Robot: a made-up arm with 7 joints.
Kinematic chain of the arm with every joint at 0, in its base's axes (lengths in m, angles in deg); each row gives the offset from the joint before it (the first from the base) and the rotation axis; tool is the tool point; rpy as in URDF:
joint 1: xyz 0.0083 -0.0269 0.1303 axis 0 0.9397 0.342
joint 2: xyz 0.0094 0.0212 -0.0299 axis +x
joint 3: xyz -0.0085 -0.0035 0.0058 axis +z
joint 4: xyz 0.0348 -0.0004 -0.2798 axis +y
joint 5: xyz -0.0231 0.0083 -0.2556 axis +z
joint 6: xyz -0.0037 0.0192 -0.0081 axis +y
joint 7: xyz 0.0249 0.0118 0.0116 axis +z
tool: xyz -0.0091 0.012 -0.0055 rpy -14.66 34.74 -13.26
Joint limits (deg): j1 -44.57..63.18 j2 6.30..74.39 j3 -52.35..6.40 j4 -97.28..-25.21 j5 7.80..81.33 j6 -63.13..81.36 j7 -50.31..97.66
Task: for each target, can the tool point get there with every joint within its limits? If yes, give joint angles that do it. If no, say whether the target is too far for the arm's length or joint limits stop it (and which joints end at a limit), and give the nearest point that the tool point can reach.
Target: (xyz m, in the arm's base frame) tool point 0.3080 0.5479 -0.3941
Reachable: no: too far | nearest point 0.2282 0.3928 -0.2551 | short by 0.223 m
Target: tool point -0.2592 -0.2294 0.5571
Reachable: no: joint limits stop it (at a limit: joint 1, joint 2, joint 3, joint 4, joint 5, joint 7) | nearest point 0.2897 0.1735 0.3364 | short by 0.716 m
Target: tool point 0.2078 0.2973 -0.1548
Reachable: yes | joints 17.43 54.97 -3.82 -85.31 39.34 64.27 68.17
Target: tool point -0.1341 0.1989 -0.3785
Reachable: yes | joints 28.59 29.64 -30.68 -34.37 73.49 35.98 79.47
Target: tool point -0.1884 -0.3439 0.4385
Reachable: no: joint limits stop it (at a limit: joint 1, joint 2, joint 3, joint 4, joint 5, joint 7) | nearest point 0.3291 -0.2627 0.0466 | short by 0.654 m
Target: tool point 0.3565 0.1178 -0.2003
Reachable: yes | joints -9.42 18.50 -1.52 -72.17 15.48 46.35 77.02
